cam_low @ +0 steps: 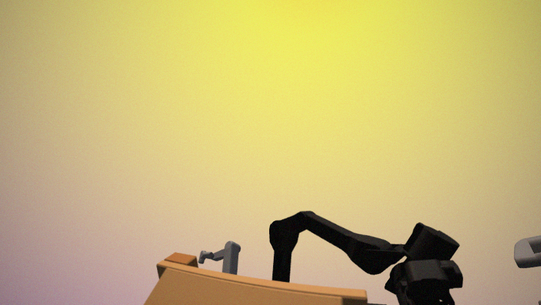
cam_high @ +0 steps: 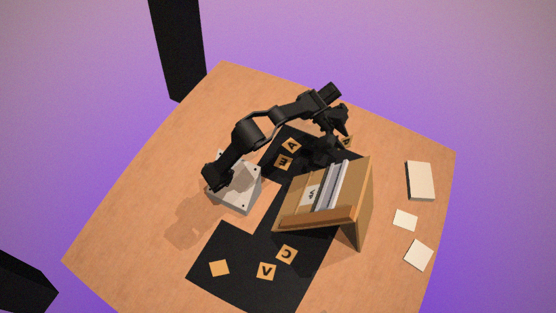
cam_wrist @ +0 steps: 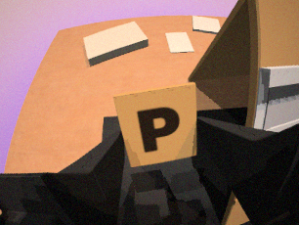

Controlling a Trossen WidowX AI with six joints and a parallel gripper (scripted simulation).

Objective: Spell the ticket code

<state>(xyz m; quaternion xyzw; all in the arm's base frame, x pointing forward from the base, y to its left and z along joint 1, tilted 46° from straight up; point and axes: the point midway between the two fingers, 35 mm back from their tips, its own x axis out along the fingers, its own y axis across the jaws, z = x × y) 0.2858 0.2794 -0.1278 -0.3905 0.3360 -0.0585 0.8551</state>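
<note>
My gripper tip is 3 cm past the white ticket, 21 cm to the left of it and 7 cm above it. Also, from my gripper tip: black mat: 11 cm behind, 28 cm to the right, 17 cm below; p tile: right at my gripper tip; e tile: 20 cm behind, 8 cm to the right, 17 cm below.
</note>
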